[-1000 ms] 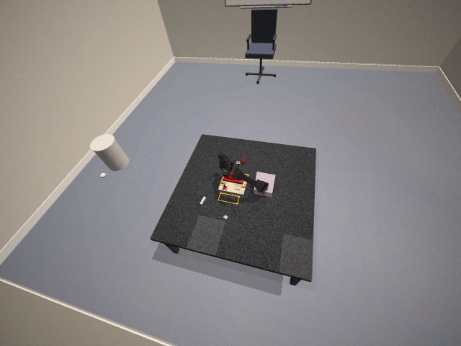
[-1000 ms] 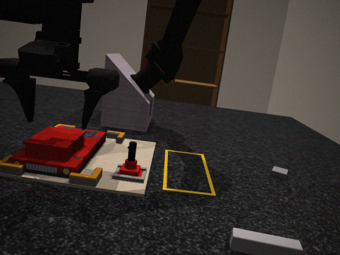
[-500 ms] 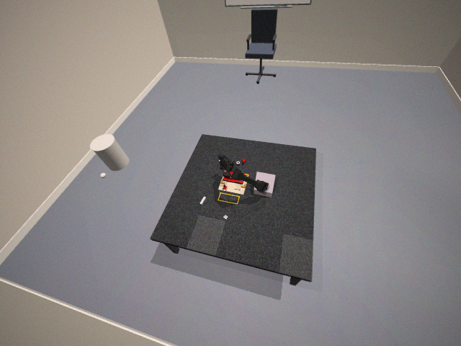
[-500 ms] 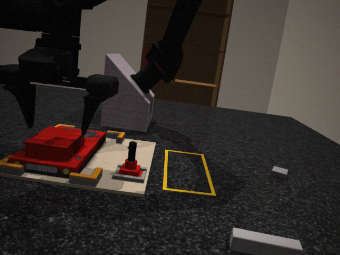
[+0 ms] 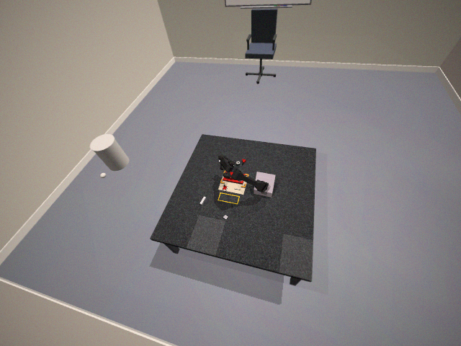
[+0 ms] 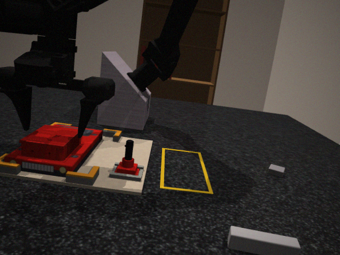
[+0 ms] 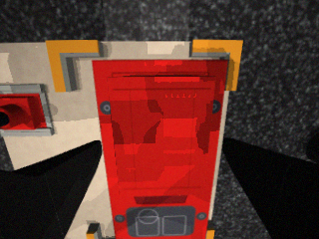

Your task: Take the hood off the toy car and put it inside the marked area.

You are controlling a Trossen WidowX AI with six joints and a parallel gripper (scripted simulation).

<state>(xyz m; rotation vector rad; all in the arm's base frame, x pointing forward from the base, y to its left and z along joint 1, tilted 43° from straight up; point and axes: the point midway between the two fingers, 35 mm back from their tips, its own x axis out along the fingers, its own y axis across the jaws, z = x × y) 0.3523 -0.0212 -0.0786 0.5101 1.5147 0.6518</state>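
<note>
The hood is 10 mm below my gripper tip. Also, from my gripper tip: white bar: 320 mm to the left, 150 mm ahead, 40 mm below.
</note>
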